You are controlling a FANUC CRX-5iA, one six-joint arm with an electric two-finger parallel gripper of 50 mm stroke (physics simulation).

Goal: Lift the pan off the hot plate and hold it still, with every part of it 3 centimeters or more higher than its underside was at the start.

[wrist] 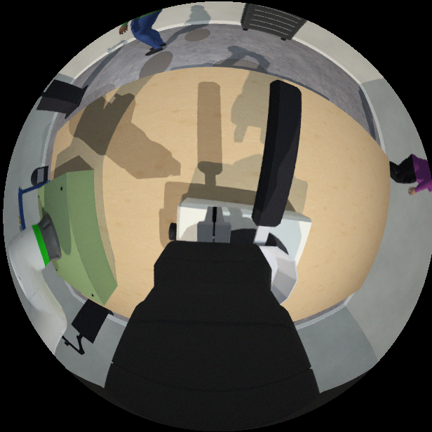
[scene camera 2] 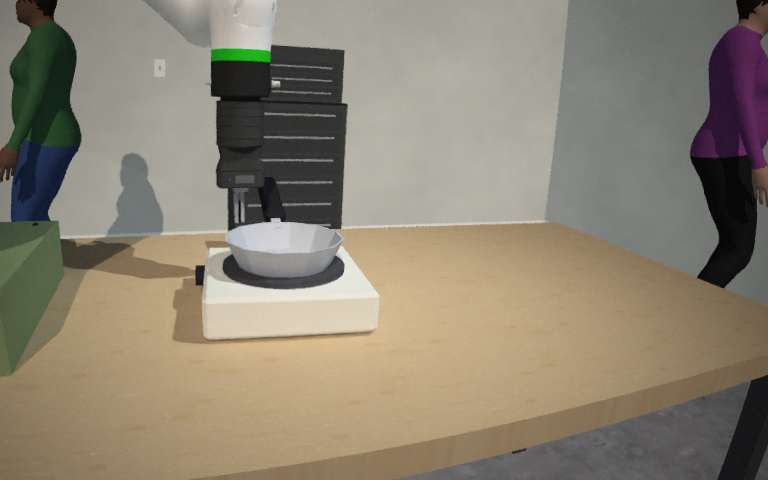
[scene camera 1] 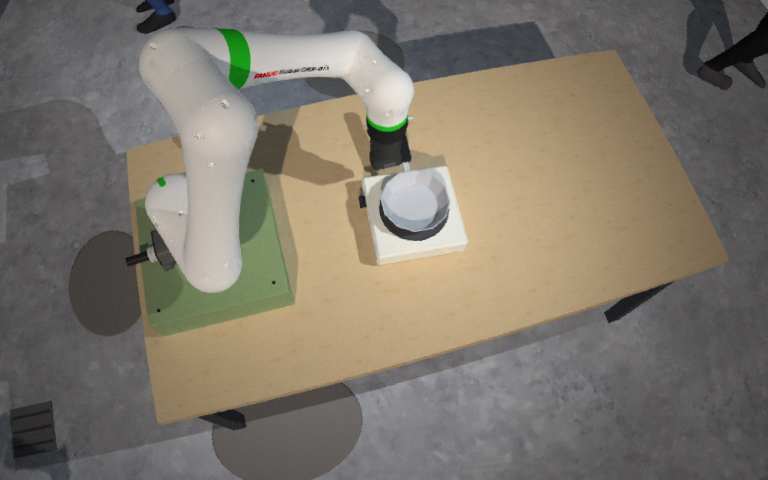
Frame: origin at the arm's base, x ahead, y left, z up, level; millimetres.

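Where they show: gripper, fingertip midpoint: (scene camera 2: 239,221) (scene camera 1: 382,165).
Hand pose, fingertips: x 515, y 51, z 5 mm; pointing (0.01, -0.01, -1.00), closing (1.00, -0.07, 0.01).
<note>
After its pixels a point has its place.
The pale grey pan (scene camera 1: 416,198) {x 575, y -54, z -28 mm} (scene camera 2: 284,251) {x 575, y -28, z -29 mm} (wrist: 286,272) sits upright on the dark round heating disc of the white hot plate (scene camera 1: 421,249) {x 538, y -190, z -42 mm} (scene camera 2: 288,316) {x 536, y -193, z -68 mm} (wrist: 190,220). Its black handle (scene camera 2: 271,198) {x 583, y 99, z 32 mm} (wrist: 280,150) slants up and back from the rim. My gripper (scene camera 2: 239,220) {x 516, y 51, z 5 mm} (wrist: 214,215) points down, with its two fingers together and nothing between them. The fingers are to the left of the handle, apart from it, behind the pan's rim in the scene camera 2 view. In the scene camera 1 view the fingertips are hidden. In the wrist view the gripper body hides part of the pan.
The wooden table (scene camera 1: 538,169) {x 977, y -41, z -105 mm} (scene camera 2: 481,339) {x 799, y -270, z -105 mm} (wrist: 340,200) carries the hot plate. A black knob (scene camera 1: 363,201) {x 444, y -4, z -56 mm} (scene camera 2: 199,275) {x 440, y -12, z -64 mm} (wrist: 172,231) sticks out from the hot plate's left side. The green base block (scene camera 1: 254,237) {x 142, y -39, z 0 mm} (scene camera 2: 33,271) {x 198, y -43, z -30 mm} (wrist: 82,215) under the arm stands further left.
</note>
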